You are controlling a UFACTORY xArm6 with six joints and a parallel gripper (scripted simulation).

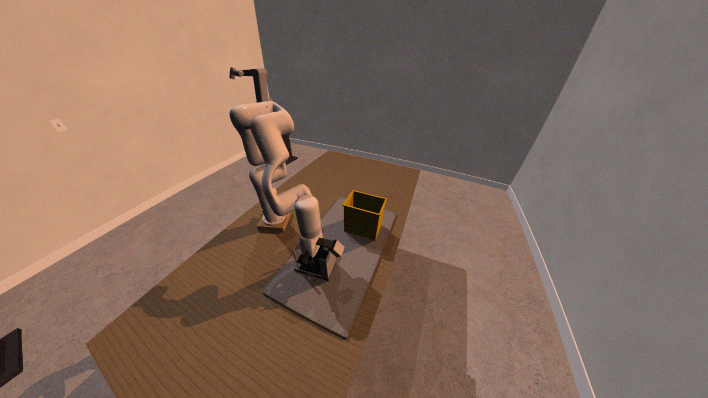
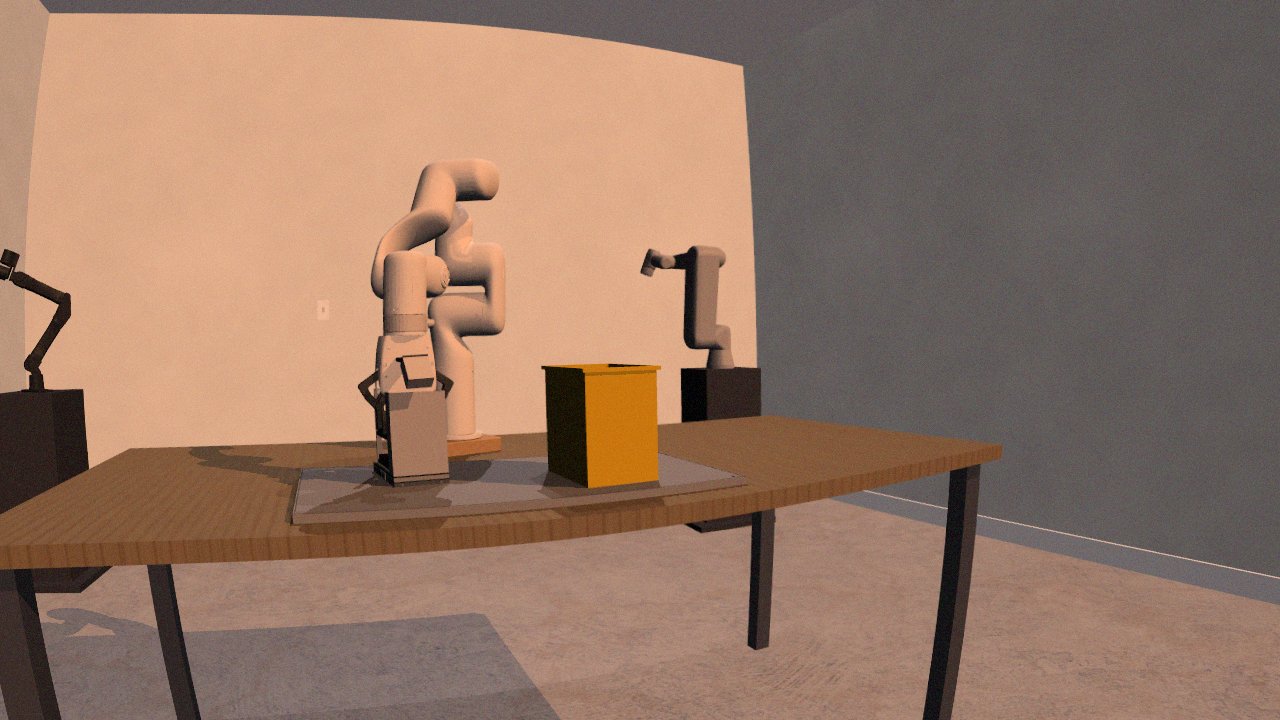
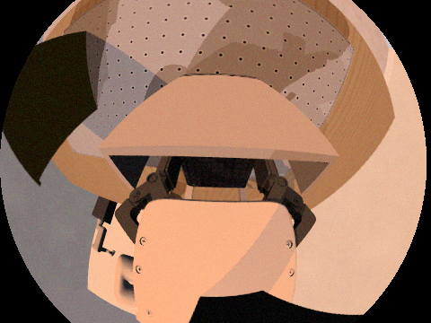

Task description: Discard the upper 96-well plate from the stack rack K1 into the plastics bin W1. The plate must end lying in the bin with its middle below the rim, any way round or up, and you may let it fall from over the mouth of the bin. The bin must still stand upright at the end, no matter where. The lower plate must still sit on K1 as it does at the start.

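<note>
Right now the yellow plastics bin W1 is 70 mm ahead of my hand and 310 mm to the left of it.
</note>
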